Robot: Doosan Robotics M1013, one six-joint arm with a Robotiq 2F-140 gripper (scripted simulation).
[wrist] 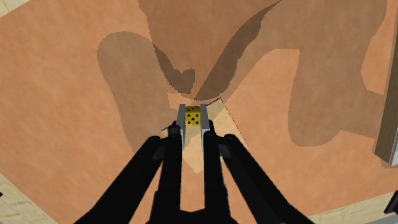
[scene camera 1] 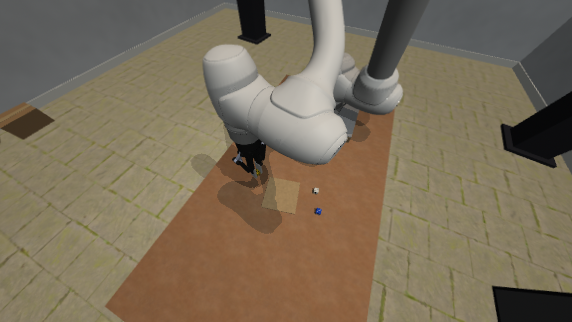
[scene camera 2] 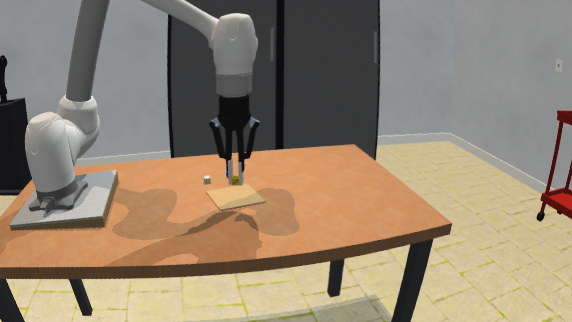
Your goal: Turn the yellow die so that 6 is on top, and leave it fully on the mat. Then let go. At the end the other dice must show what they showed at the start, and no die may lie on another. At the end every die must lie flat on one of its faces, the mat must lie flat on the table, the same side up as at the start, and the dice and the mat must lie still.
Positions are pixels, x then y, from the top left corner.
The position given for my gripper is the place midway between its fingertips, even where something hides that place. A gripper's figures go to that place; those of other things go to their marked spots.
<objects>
My gripper (wrist: 193,112): 22 cm from the lens. A tan mat (wrist: 223,124): 33 cm from the lens.
</objects>
